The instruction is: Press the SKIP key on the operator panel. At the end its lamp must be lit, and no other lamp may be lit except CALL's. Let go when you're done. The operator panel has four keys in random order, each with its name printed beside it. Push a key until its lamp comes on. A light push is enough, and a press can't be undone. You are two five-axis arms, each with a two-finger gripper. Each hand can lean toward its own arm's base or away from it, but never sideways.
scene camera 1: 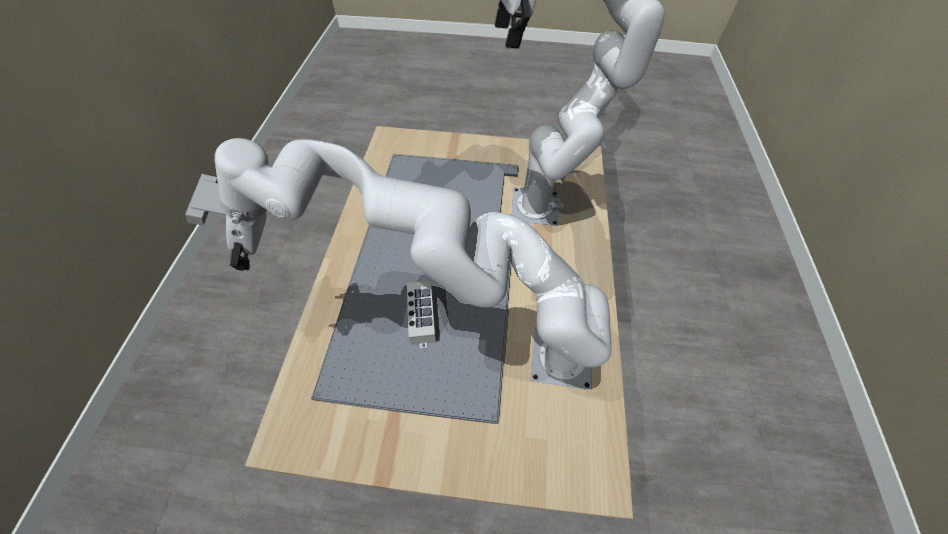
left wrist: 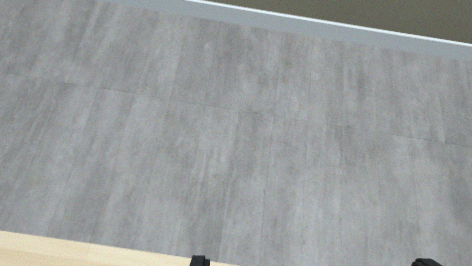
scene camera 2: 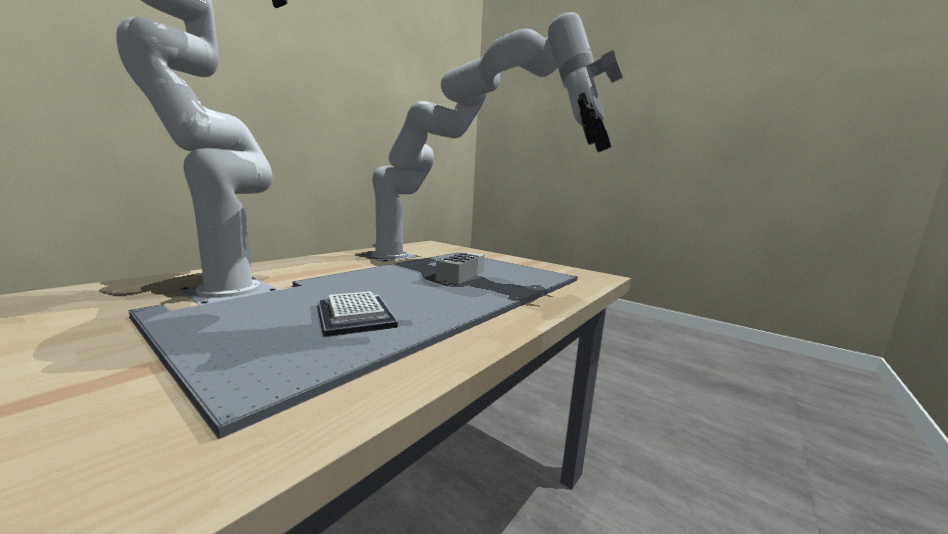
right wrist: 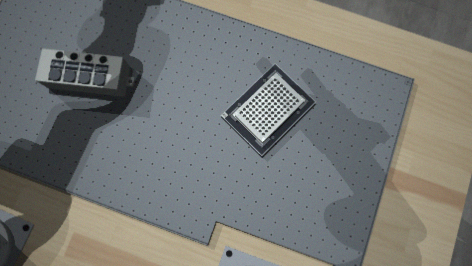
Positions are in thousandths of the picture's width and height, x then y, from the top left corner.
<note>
I see my left gripper (scene camera 2: 633, 274), a white plate (scene camera 2: 383, 574), an operator panel (scene camera 1: 444, 626) and a dark holder (scene camera 2: 344, 585).
The white plate also shows in the right wrist view (right wrist: 550, 434). My left gripper also shows in scene camera 1 (scene camera 1: 261, 467). The operator panel also shows in scene camera 2 (scene camera 2: 482, 508) and in the right wrist view (right wrist: 247, 265). The left wrist view does not show the white plate: it is out of frame.
</note>
